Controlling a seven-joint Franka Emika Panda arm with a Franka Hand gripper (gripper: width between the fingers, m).
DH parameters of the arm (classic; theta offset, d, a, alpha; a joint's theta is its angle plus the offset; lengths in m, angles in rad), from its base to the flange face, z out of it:
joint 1: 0 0.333 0 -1.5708
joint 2: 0 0 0 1.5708
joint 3: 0 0.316 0.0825 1.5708
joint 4: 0 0 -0.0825 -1.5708
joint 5: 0 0.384 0 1.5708
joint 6: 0 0 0.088 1.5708
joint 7: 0 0.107 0 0
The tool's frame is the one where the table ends.
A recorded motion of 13 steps. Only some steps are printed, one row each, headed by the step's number.
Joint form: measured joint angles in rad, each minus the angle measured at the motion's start. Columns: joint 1, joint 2, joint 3, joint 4, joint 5, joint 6, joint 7.
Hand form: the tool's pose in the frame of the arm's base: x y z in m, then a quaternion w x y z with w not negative. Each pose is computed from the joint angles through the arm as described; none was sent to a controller.
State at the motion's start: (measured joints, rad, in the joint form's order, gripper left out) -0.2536 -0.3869 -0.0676 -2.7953 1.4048 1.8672 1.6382
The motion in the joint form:
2: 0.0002 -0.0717 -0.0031 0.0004 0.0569 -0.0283 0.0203
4: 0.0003 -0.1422 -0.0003 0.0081 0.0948 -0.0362 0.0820
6: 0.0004 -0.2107 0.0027 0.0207 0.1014 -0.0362 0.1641
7: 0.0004 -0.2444 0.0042 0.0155 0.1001 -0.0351 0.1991
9: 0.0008 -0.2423 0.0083 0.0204 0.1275 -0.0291 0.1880
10: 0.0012 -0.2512 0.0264 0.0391 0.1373 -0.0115 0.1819
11: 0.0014 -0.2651 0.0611 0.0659 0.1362 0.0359 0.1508
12: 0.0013 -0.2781 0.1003 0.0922 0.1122 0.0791 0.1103
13: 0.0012 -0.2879 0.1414 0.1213 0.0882 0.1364 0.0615
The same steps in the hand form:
2: 0.3511 -0.0325 0.3637 0.34587 -0.11919 0.77487 0.51550
4: 0.3518 -0.0309 0.3941 0.36728 -0.10889 0.76147 0.52289
6: 0.3500 -0.0298 0.4238 0.37540 -0.10115 0.75572 0.52700
7: 0.3459 -0.0282 0.4328 0.37557 -0.09728 0.75479 0.52893
9: 0.3485 -0.0282 0.4358 0.38643 -0.09428 0.74948 0.52921
10: 0.3527 -0.0252 0.4468 0.39738 -0.10432 0.74984 0.51860
11: 0.3586 -0.0200 0.4612 0.41586 -0.12945 0.75686 0.48731
12: 0.3631 -0.0118 0.4740 0.42811 -0.16764 0.76565 0.44989
13: 0.3685 -0.0042 0.4873 0.44310 -0.20648 0.77299 0.40436

